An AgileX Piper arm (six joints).
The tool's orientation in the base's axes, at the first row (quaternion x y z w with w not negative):
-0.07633 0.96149 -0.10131 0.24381
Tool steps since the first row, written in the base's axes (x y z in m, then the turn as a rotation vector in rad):
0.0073 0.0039 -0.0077 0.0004 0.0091 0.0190
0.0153 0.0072 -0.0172 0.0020 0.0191 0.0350
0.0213 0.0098 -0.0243 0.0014 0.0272 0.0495
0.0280 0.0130 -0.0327 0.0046 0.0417 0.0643
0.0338 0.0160 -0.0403 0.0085 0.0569 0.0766
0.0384 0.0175 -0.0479 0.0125 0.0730 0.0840
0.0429 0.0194 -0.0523 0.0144 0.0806 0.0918
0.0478 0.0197 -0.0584 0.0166 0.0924 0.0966
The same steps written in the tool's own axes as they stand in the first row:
-0.0036 0.0049 0.0095 -0.0107 0.0044 -0.0176
-0.0069 0.0095 0.0211 -0.0214 0.0102 -0.0322
-0.0094 0.0130 0.0297 -0.0290 0.0147 -0.0462
-0.0121 0.0174 0.0397 -0.0413 0.0250 -0.0597
-0.0143 0.0215 0.0485 -0.0533 0.0365 -0.0708
-0.0151 0.0243 0.0571 -0.0633 0.0499 -0.0777
-0.0174 0.0267 0.0627 -0.0700 0.0553 -0.0847
-0.0189 0.0280 0.0703 -0.0764 0.0654 -0.0897

